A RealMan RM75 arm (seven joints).
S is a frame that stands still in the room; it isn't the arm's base.
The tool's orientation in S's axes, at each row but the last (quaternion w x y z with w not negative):
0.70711 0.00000 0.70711 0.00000
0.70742 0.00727 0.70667 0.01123
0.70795 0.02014 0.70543 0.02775
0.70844 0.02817 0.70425 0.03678
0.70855 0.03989 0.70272 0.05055
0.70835 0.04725 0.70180 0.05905
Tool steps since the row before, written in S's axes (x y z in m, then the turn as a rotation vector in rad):
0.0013 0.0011 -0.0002 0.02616 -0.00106 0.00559
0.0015 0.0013 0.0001 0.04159 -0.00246 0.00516
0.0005 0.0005 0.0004 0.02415 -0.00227 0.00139
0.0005 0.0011 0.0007 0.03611 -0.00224 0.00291
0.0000 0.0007 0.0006 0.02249 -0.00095 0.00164
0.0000 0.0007 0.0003 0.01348 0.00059 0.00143
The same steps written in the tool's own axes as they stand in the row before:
0.0002 0.0011 0.0013 -0.00559 -0.00106 0.02616
-0.0001 0.0013 0.0015 -0.00518 -0.00256 0.04158
-0.0004 0.0005 0.0005 -0.00146 -0.00243 0.02413
-0.0006 0.0012 0.0005 -0.00291 -0.00241 0.03610
-0.0005 0.0008 0.0000 -0.00158 -0.00108 0.02249
-0.0002 0.0007 0.0000 -0.00122 0.00056 0.01350

